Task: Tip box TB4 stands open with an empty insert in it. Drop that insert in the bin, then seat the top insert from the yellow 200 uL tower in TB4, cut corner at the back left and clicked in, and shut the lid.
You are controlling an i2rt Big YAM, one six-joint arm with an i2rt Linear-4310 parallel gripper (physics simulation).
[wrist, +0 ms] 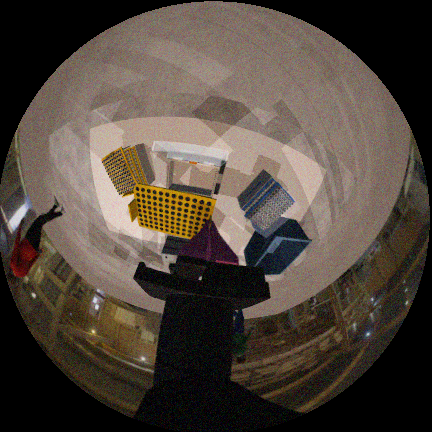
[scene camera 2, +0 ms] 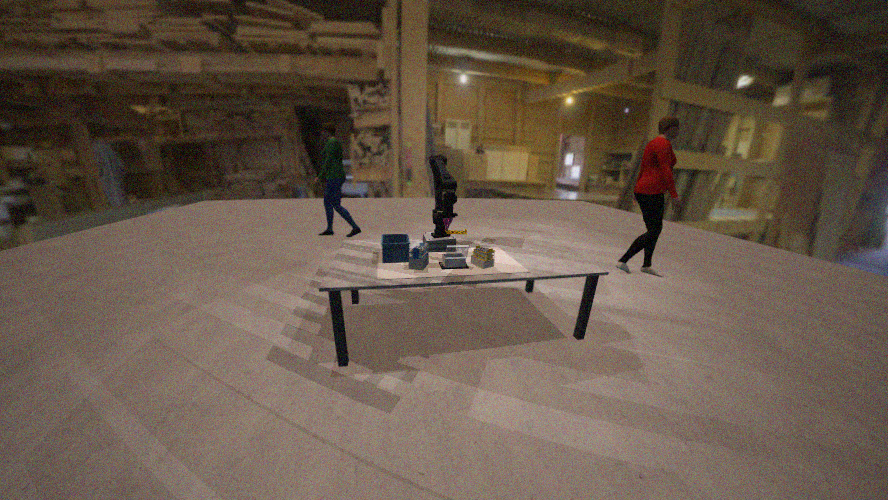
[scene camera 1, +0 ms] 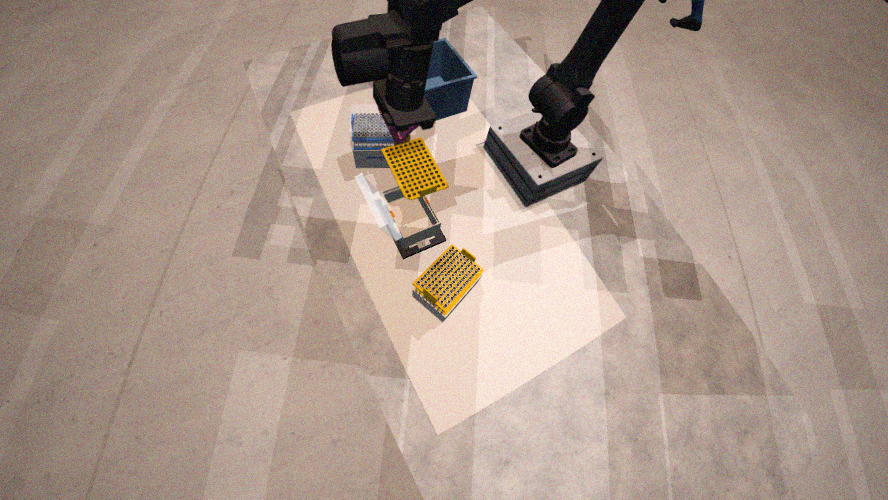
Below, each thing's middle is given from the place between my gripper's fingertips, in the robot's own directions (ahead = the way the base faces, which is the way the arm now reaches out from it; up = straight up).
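Labels:
Blue bin (scene camera 1: pixel 449 82): 250 mm to the right of my hand, 220 mm behind, 150 mm below.

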